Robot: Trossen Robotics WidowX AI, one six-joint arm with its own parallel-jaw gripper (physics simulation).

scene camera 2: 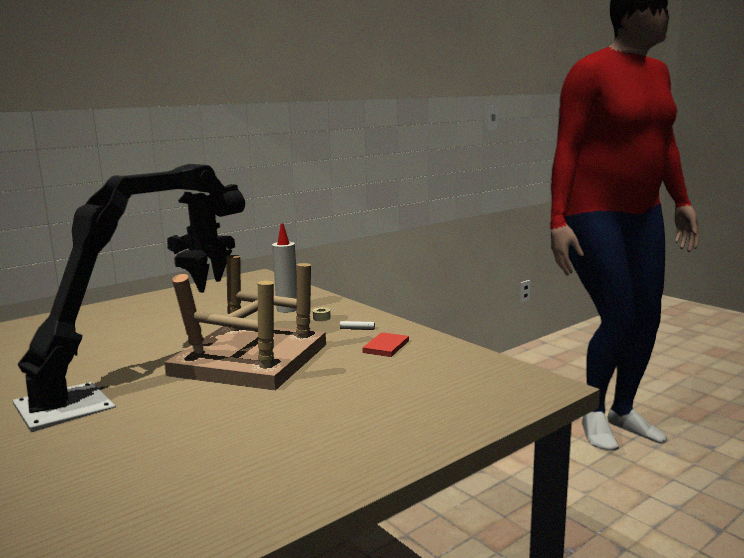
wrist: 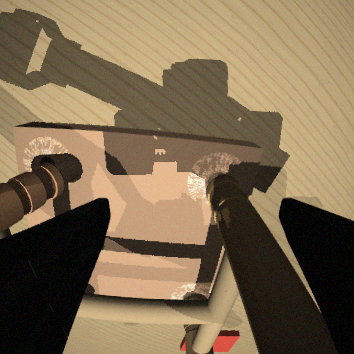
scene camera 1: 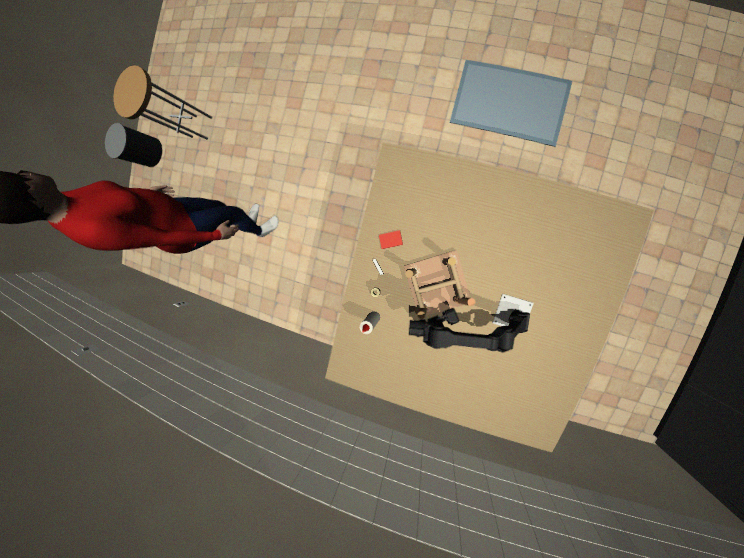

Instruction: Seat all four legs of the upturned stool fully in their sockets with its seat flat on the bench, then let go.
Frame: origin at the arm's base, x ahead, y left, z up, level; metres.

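Seen in the pictures: gripper, fingertip midpoint: (scene camera 2: pixel 210 286) (wrist: pixel 196 207) (scene camera 1: pixel 434 317); arm's base, origin of the base link: (scene camera 2: pixel 47 403) (scene camera 1: pixel 517 317).
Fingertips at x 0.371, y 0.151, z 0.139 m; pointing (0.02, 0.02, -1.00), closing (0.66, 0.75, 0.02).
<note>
Pixels of each thing's middle, then the offset from my fingertips to it. "pt": a spot on its surface instead. Level surfaces: height alone.
- bench, its level: 0.147 m down
- far right leg, surface spot: (scene camera 2: pixel 303 294) pt 0.172 m ahead, 0.145 m right, 0.010 m down
- back leg, surface spot: (wrist: pixel 260 265) (scene camera 2: pixel 226 279) pt 0.042 m ahead, 0.006 m left, 0.010 m up
- red-tipped bottle, body centre: (scene camera 2: pixel 285 267) (scene camera 1: pixel 369 323) 0.249 m ahead, 0.175 m left, 0.027 m down
- tape roll, body centre: (scene camera 2: pixel 321 314) (scene camera 1: pixel 375 292) 0.297 m ahead, 0.051 m left, 0.135 m down
- white stick, body centre: (scene camera 2: pixel 357 325) (scene camera 1: pixel 378 266) 0.341 m ahead, 0.070 m right, 0.138 m down
- red block, body centre: (scene camera 2: pixel 386 344) (wrist: pixel 208 340) (scene camera 1: pixel 390 239) 0.340 m ahead, 0.218 m right, 0.140 m down
The upturned stool's seat (scene camera 1: pixel 427 271) (scene camera 2: pixel 222 377) (wrist: pixel 185 215) lies on the bench (scene camera 1: pixel 540 240) (scene camera 2: pixel 384 432), legs up. The leg on the arm's side (scene camera 1: pixel 470 301) (scene camera 2: pixel 189 315) (wrist: pixel 17 200) leans outward; part of its socket opening shows beside its base in the wrist view. The near leg (scene camera 1: pixel 451 262) (scene camera 2: pixel 265 318) and far right leg (scene camera 1: pixel 410 272) (scene camera 2: pixel 303 294) look upright, their lower rings showing above the seat. The back leg (scene camera 2: pixel 233 282) (wrist: pixel 260 265) is partly hidden in scene camera 2. My gripper (scene camera 2: pixel 209 284) (wrist: pixel 196 207) is open and empty, near leg-top height between the leaning and back legs.
A red-tipped bottle (scene camera 1: pixel 367 324) (scene camera 2: pixel 284 270), tape roll (scene camera 1: pixel 375 291) (scene camera 2: pixel 321 313), white stick (scene camera 1: pixel 377 266) (scene camera 2: pixel 356 325) and red block (scene camera 1: pixel 390 239) (scene camera 2: pixel 385 343) are beyond the stool. Rails (scene camera 2: pixel 225 321) join the legs. A person (scene camera 1: pixel 120 213) (scene camera 2: pixel 618 138) stands off the bench.
</note>
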